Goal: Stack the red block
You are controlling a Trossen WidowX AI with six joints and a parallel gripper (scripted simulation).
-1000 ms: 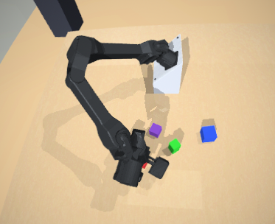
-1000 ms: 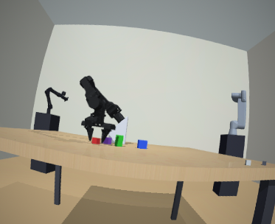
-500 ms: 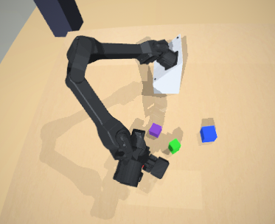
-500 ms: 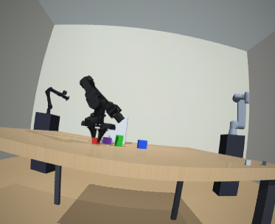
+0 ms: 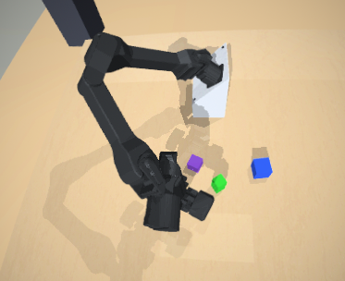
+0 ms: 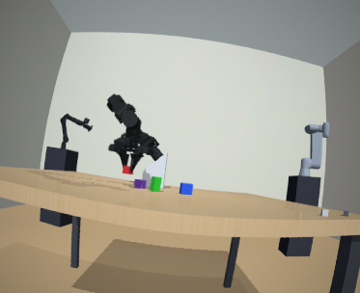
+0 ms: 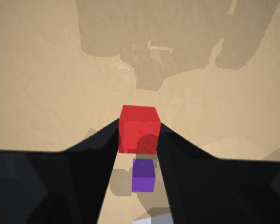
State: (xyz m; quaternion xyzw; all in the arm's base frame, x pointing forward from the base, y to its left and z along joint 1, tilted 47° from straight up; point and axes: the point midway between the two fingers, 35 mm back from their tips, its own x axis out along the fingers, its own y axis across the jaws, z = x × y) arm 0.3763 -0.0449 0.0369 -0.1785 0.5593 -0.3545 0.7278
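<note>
Right now the purple block is 130 mm behind my gripper tip, 20 mm to the left of it and 50 mm below it. From my gripper tip the other things lie so: red block (10 mm above); blue block (140 mm behind, 220 mm to the left, 40 mm below).
</note>
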